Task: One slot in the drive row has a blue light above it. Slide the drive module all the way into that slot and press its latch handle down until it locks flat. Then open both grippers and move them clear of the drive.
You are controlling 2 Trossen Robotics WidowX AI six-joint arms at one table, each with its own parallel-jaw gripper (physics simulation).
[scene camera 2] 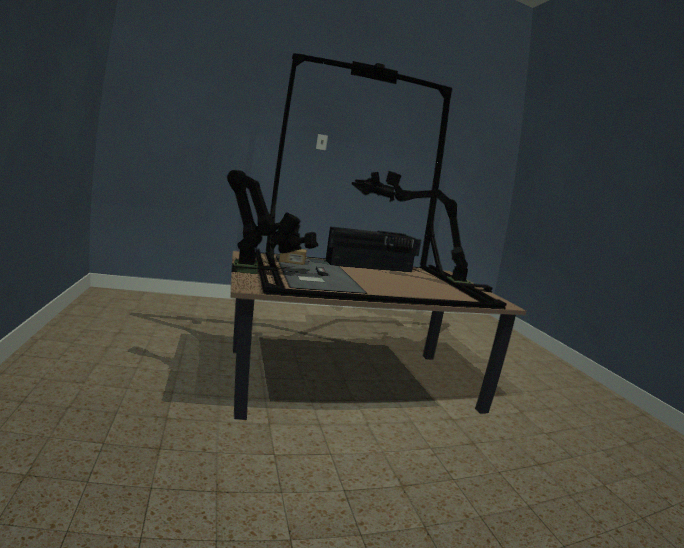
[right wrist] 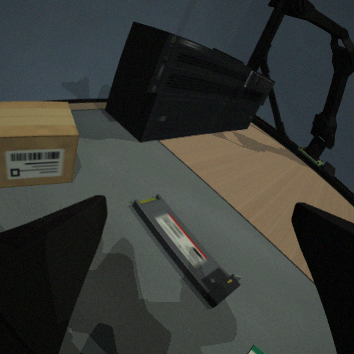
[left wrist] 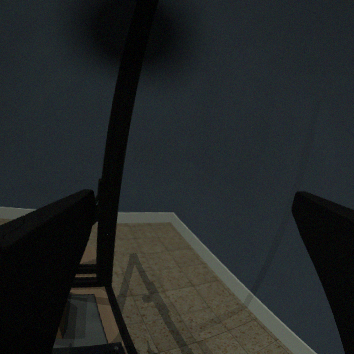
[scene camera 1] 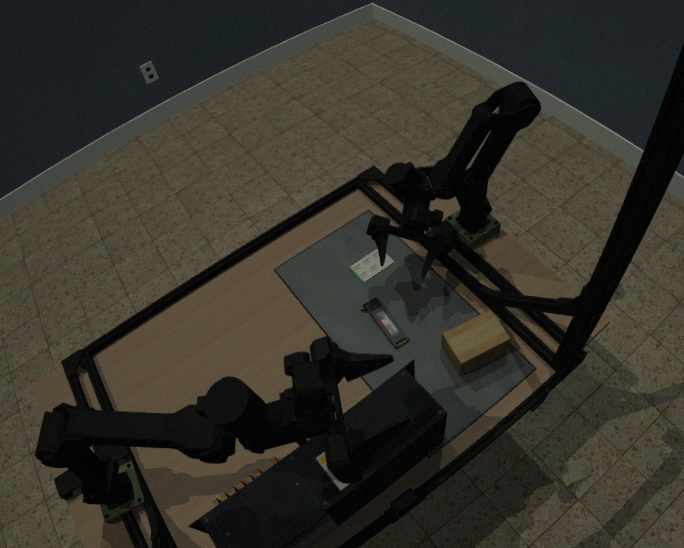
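Seen in the pictures: left gripper, fingertip midpoint: (scene camera 2: pixel 353 181) (left wrist: pixel 198 201) (scene camera 1: pixel 401 387); right gripper, fingertip midpoint: (right wrist: pixel 204 209) (scene camera 1: pixel 402 271); left arm's base, link origin: (scene camera 2: pixel 459 279) (right wrist: pixel 310 154) (scene camera 1: pixel 117 490); right arm's base, link origin: (scene camera 2: pixel 246 262) (scene camera 1: pixel 472 220).
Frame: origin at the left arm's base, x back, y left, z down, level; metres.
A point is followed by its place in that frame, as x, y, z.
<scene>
The drive module (scene camera 1: pixel 386 323) @(-0.686, 0.057, 0.015) (scene camera 2: pixel 321 271) @(-0.689, 0.083, 0.017) (right wrist: pixel 180 240) @(-0.689, 0.059, 0.015) lies flat on the grey mat (scene camera 1: pixel 302 279) @(-0.581, 0.280, 0.025), label up, its handle end toward the right arm. The dark chassis (scene camera 1: pixel 399 399) @(-0.587, -0.169, -0.149) (scene camera 2: pixel 365 251) @(-0.462, -0.145, -0.058) (right wrist: pixel 200 95) @(-0.519, -0.136, -0.063) stands partly on the mat; orange-tipped handles (scene camera 1: pixel 245 482) @(-0.286, -0.159, -0.128) show along its drive row side. No blue light shows in these views. My left gripper (scene camera 1: pixel 400 389) @(-0.556, -0.240, -0.391) (scene camera 2: pixel 353 183) @(-0.556, -0.240, -0.391) (left wrist: pixel 198 201) @(-0.556, -0.240, -0.391) is open and empty, high above the chassis. My right gripper (scene camera 1: pixel 403 272) @(-0.756, 0.093, -0.087) (right wrist: pixel 204 209) @(-0.756, 0.093, -0.087) is open and empty above the mat, back from the module's handle end.
A cardboard box (scene camera 1: pixel 476 342) @(-0.804, -0.111, -0.036) (scene camera 2: pixel 292 256) @(-0.818, -0.059, -0.009) (right wrist: pixel 37 160) @(-0.798, -0.057, -0.007) stands on the mat near the chassis. A white card with a green edge (scene camera 1: pixel 371 265) @(-0.742, 0.219, 0.023) (scene camera 2: pixel 311 279) @(-0.741, 0.228, 0.023) lies on the mat near my right gripper. A black frame post (scene camera 1: pixel 622 211) @(-0.926, -0.227, -0.464) (scene camera 2: pixel 442 137) @(-0.086, -0.325, -0.718) rises from the table's edge.
</scene>
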